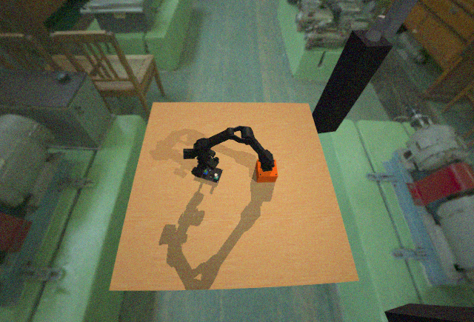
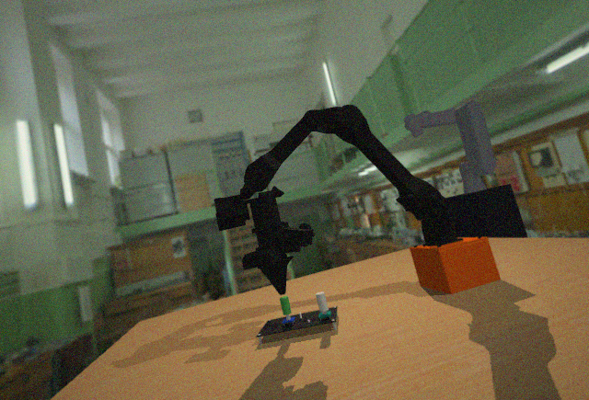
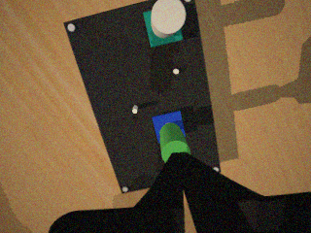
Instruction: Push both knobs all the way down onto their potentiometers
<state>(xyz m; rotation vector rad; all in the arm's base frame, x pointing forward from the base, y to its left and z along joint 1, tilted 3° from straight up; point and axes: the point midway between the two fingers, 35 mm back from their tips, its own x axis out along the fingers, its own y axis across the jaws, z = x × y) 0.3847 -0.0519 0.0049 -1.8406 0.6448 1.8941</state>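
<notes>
My gripper tip is 3 cm above the green knob.
</notes>
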